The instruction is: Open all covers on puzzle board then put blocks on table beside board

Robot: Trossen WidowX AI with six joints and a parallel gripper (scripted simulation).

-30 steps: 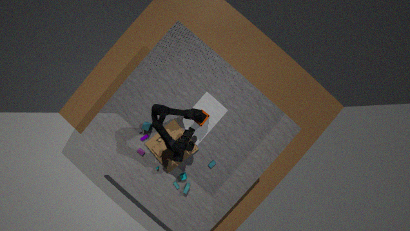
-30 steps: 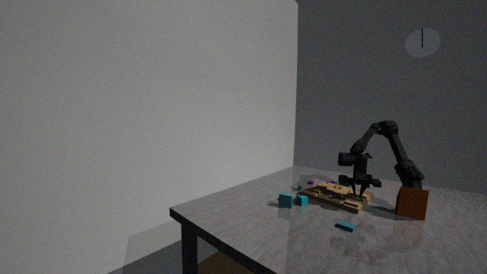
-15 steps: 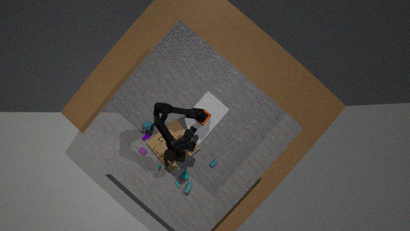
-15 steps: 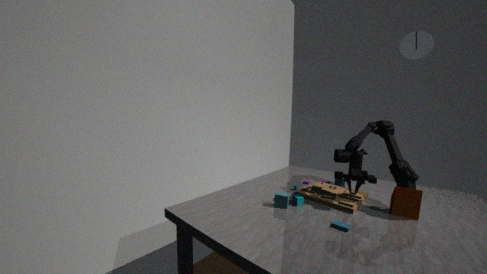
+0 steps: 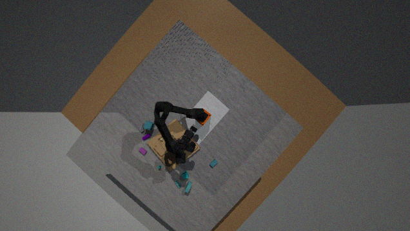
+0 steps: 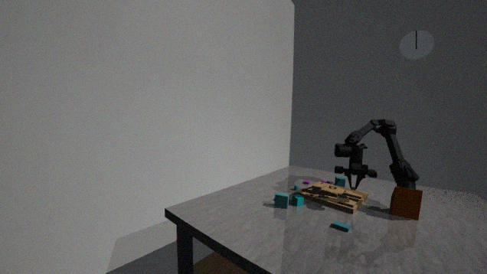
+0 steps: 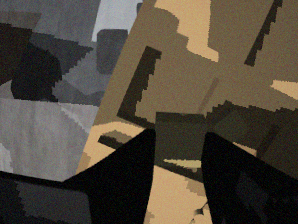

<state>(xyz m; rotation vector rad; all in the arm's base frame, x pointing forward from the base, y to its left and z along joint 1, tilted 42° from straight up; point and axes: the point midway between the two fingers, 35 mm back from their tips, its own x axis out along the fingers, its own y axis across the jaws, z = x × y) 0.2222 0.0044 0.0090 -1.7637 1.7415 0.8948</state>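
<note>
My gripper tip is now 10 cm short of the tan puzzle board, 6 cm above it and 4 cm to the left of it. Also, from my gripper tip: flat teal block (28 cm to the left, 7 cm below, 3 cm ahead).
</note>
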